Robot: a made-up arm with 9 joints.
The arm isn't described. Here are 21 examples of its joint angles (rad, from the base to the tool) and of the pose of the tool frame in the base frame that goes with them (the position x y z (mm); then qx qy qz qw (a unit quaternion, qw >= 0)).
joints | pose
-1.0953 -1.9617 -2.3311 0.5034 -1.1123 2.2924 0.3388 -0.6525 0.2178 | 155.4 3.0 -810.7 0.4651 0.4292 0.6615 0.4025
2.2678 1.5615 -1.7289 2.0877 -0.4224 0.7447 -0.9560 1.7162 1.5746 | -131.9 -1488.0 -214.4 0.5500 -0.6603 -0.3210 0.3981
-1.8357 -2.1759 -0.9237 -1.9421 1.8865 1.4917 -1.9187 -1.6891 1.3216 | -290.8 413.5 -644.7 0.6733 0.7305 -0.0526 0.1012
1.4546 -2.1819 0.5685 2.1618 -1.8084 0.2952 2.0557 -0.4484 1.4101 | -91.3 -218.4 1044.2 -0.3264 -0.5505 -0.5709 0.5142
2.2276 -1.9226 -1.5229 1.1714 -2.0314 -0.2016 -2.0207 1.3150 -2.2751 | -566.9 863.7 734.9 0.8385 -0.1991 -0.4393 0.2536
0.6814 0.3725 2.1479 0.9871 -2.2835 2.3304 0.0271 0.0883 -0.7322 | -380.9 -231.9 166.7 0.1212 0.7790 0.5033 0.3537
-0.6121 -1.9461 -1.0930 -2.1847 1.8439 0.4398 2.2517 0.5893 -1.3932 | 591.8 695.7 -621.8 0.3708 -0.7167 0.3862 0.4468
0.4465 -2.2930 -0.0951 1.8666 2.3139 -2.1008 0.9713 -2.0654 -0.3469 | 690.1 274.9 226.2 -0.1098 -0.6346 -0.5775 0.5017
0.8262 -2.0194 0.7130 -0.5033 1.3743 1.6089 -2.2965 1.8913 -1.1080 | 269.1 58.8 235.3 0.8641 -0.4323 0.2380 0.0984
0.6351 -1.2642 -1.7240 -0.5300 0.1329 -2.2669 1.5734 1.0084 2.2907 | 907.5 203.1 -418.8 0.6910 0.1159 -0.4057 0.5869
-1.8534 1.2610 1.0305 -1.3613 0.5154 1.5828 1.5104 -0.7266 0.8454 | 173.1 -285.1 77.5 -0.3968 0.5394 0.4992 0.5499
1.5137 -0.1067 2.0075 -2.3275 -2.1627 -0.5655 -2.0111 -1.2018 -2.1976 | 72.5 452.0 226.8 0.6410 0.3429 0.6863 0.0224
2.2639 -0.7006 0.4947 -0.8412 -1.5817 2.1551 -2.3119 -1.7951 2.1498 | -410.4 535.7 -111.5 -0.2433 0.3469 0.8222 0.3801
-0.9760 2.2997 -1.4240 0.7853 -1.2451 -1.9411 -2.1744 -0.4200 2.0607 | 464.8 -965.5 -199.3 -0.6773 0.3185 0.6621 0.0380
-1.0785 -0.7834 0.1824 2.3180 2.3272 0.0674 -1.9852 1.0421 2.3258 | -150.0 1311.8 -21.0 0.7646 0.2220 0.5422 0.2686
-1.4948 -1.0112 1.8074 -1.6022 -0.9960 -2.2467 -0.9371 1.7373 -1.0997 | -146.0 -82.9 -482.4 -0.6428 -0.4525 0.1693 0.5945
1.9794 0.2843 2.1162 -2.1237 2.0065 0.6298 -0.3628 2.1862 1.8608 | -251.3 829.2 534.0 -0.6000 -0.3058 -0.7264 0.1371
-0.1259 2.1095 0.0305 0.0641 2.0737 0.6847 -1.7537 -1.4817 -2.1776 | 300.9 -367.2 -83.4 -0.4916 -0.3563 0.0770 0.7908
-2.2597 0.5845 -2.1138 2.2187 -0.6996 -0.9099 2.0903 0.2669 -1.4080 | 429.2 704.1 429.3 0.3940 0.2994 -0.6103 0.6186
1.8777 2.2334 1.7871 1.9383 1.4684 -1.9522 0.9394 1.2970 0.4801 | 560.1 -163.9 147.0 0.5126 0.8530 -0.0866 0.0463
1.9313 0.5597 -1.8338 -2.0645 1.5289 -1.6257 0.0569 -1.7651 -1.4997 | 232.1 -140.7 -31.0 -0.1742 0.2680 0.5166 0.7943
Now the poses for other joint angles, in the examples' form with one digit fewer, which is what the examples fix.
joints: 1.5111 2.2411 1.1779 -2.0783 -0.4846 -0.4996 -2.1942 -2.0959 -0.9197
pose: -356 -416 651 -0.191 0.244 0.943 0.120
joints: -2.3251 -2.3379 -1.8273 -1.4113 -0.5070 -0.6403 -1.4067 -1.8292 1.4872
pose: -1016 -227 -601 -0.282 -0.665 0.691 0.029
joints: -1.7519 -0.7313 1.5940 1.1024 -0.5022 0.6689 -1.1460 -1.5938 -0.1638
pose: -356 217 34 -0.386 0.042 -0.831 0.399
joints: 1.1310 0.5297 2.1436 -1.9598 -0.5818 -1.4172 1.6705 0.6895 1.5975
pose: -143 -846 -576 0.087 0.117 -0.734 0.663
